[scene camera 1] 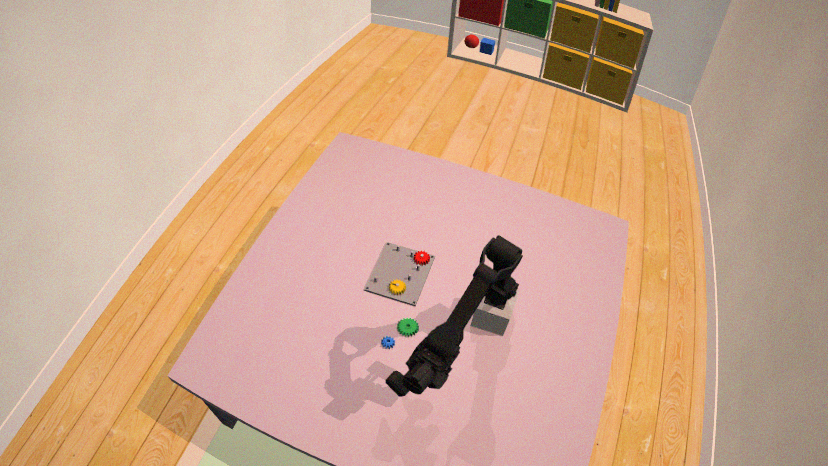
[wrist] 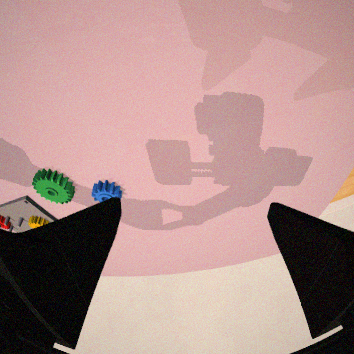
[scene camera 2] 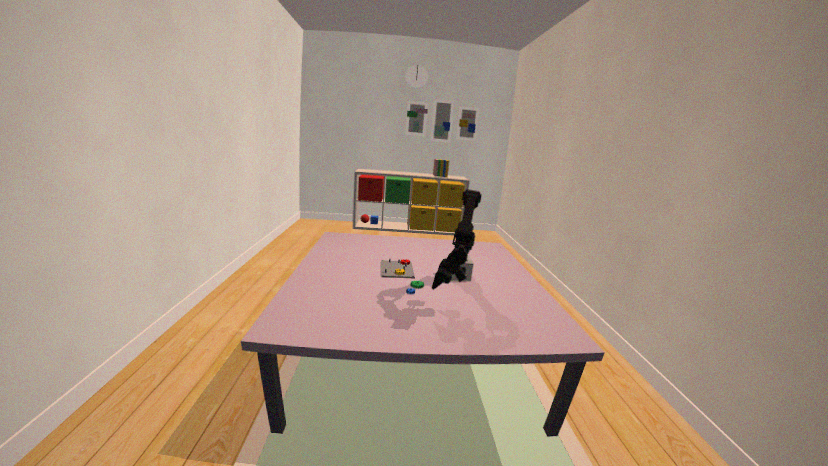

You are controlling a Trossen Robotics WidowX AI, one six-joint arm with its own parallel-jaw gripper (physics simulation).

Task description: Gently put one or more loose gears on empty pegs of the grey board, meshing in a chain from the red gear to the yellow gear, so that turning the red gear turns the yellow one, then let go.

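Places are measured from the arm's base along level axes (x right, y back, z down), in millimetres.
Where they show: gripper, fingertip midpoint: (scene camera 1: 400, 370) (wrist: 198, 208) (scene camera 2: 433, 285); arm's base, link origin: (scene camera 1: 496, 297).
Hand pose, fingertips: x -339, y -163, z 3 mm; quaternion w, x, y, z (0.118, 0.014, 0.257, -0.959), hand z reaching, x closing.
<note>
Each offset is from my fingertips to the centre of the thing. Level surfaces: height alone.
The grey board @[dy -162, dx +377, dz +87 mm] (scene camera 1: 388, 268) (scene camera 2: 390, 273) lies flat on the table, with several bare pegs. The red gear @[dy -121, dx +455, dz +86 mm] (scene camera 1: 421, 257) (scene camera 2: 405, 262) (wrist: 4, 223) sits at its back right, the yellow gear @[dy -145, dx +313, dz +85 mm] (scene camera 1: 396, 287) (scene camera 2: 399, 271) (wrist: 37, 221) near its front edge. The larger green gear @[dy -57, dx +195, dz +94 mm] (scene camera 1: 407, 327) (scene camera 2: 417, 284) (wrist: 53, 186) lies loose in front of the board. The smaller blue gear @[dy -89, dx +119, dz +94 mm] (scene camera 1: 387, 342) (scene camera 2: 410, 291) (wrist: 106, 191) lies loose beside it. My gripper (wrist: 198, 208) is open and empty, above the table to the right of both loose gears in the scene views. The left finger hides part of the board in the wrist view.
The pink table @[dz +103 mm] (scene camera 1: 521, 376) (scene camera 2: 324, 324) carries the arm's grey base block (scene camera 1: 490, 322) right of the board. The arm reaches from there toward the front, casting shadows near the loose gears. A shelf unit (scene camera 1: 450, 37) (scene camera 2: 354, 199) stands on the floor far behind the table.
</note>
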